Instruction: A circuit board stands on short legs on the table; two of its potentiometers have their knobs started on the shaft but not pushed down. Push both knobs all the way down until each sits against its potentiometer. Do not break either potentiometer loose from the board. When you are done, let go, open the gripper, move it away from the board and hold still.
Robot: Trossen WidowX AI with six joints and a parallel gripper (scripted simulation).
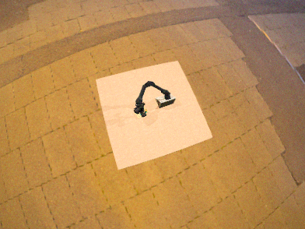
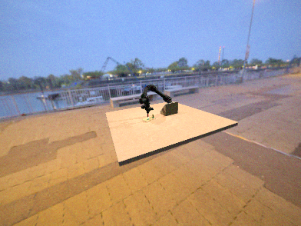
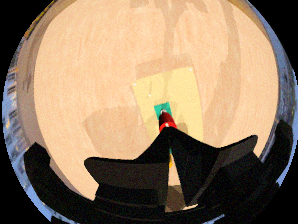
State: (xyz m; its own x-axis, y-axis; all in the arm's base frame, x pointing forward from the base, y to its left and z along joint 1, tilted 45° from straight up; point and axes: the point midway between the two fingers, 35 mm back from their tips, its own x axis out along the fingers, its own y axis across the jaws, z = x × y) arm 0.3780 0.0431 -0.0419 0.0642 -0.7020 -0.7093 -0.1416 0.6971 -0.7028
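The yellow knob lies 70 mm behind my gripper tip, 10 mm to the right of it and 30 mm below it. From my gripper tip the other things lie so: red knob 10 mm below.
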